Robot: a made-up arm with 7 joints.
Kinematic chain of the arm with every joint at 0, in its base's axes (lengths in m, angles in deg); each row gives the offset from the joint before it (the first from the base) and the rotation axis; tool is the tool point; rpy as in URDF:
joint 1: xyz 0 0 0.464 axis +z
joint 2: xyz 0 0 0 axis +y
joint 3: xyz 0 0 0.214 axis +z
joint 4: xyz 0.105 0 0 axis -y
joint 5: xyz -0.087 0 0.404 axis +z
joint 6: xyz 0 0 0 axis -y
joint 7: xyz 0.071 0 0 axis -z
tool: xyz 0 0 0 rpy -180 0 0
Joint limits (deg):
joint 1: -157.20..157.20
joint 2: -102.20..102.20
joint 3: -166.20..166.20
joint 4: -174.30..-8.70
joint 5: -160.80..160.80
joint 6: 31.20..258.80
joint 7: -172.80..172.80
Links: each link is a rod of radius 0.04 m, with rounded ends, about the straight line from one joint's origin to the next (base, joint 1, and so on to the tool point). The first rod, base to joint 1, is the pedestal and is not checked.
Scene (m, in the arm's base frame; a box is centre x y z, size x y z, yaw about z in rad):
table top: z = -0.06
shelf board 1: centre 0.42 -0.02 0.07 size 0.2 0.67 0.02 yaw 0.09
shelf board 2: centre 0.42 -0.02 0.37 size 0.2 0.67 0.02 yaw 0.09
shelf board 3: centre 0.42 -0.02 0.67 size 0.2 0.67 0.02 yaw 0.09
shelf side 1: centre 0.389 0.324 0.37 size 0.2 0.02 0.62 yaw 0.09
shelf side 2: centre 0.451 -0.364 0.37 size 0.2 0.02 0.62 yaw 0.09
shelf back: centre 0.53 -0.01 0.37 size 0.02 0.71 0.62 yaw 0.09
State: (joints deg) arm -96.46 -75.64 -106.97 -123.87 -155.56 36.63 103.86
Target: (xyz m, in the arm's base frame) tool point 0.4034 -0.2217 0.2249
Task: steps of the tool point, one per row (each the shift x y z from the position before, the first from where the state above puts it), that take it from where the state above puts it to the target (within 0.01 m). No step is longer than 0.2 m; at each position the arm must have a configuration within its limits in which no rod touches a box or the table.
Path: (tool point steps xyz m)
1: -0.0076 -0.1672 -0.0219
2: 0.0458 -0.1556 -0.0190
3: 0.0913 -0.1274 -0.0158
4: 0.1239 -0.0866 -0.0124
5: 0.1403 -0.0386 -0.0088
6: 0.1394 0.0108 -0.0049
7: 0.1226 0.0557 -0.0010
8: 0.0918 0.0911 0.0029
9: 0.0802 -0.0071 0.0039
10: 0.0805 0.0216 -0.0039

